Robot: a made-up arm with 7 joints. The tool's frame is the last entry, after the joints.
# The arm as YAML. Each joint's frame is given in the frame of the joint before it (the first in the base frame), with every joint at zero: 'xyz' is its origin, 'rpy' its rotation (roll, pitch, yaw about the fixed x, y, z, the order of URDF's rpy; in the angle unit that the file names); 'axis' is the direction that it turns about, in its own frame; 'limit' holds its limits. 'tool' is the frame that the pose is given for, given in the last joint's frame.
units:
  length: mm
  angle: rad
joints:
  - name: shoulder
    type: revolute
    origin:
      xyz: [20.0, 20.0, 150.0]
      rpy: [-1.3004, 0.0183, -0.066]
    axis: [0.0, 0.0, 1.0]
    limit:
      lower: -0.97
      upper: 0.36
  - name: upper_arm
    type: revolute
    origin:
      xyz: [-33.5, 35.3, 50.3]
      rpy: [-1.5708, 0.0, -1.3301]
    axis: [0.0, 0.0, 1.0]
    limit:
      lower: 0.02
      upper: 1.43
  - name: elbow
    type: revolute
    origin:
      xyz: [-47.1, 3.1, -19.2]
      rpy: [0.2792, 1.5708, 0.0]
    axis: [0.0, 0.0, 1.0]
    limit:
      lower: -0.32
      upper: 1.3
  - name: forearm
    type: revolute
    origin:
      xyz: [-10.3, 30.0, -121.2]
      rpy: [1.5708, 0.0, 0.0]
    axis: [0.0, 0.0, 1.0]
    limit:
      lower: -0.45
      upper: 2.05
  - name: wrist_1
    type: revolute
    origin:
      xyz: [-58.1, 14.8, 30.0]
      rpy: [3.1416, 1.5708, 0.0]
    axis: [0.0, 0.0, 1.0]
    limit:
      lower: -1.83
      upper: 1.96
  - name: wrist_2
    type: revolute
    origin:
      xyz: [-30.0, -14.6, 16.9]
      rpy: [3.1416, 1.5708, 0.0]
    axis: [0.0, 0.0, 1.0]
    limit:
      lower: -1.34
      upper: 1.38
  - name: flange
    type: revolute
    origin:
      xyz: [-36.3, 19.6, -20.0]
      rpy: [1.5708, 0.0, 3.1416]
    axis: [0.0, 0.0, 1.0]
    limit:
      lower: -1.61
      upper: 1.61
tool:
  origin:
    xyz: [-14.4, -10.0, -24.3]
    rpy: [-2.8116, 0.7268, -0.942]
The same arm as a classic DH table. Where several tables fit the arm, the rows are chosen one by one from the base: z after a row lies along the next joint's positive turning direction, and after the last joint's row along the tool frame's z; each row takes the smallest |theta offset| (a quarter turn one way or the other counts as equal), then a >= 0, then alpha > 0; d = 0 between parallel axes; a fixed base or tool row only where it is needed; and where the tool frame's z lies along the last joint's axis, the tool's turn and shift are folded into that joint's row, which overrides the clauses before.
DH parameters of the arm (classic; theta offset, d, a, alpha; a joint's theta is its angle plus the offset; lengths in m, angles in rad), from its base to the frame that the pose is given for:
base (fixed): -0.071 0.1441 0.0185 -1.3004
shoulder: -1.3111 0.0725 -0.0423 -1.5708
upper_arm: 1.2915 -0.0433 -0.01 1.5709
elbow: 1.5707 -0.1673 0.0103 -1.5708
forearm: -1.5708 0 0.0148 -1.5707
wrist_1: 0 0.075 0.0146 1.5707
wrist_2: 1.5708 0.01 0.0363 1.5708
flange: 0.153 -0.0124 -0.0158 -2.356
tool (fixed): 1.2214 -0.0109 0 0
Joint limits (rad, base to tool): -0.97..0.36 0.02..1.43 -0.32..1.3 -0.45..2.05 -1.83..1.96 -1.34..1.38 -1.61..1.61

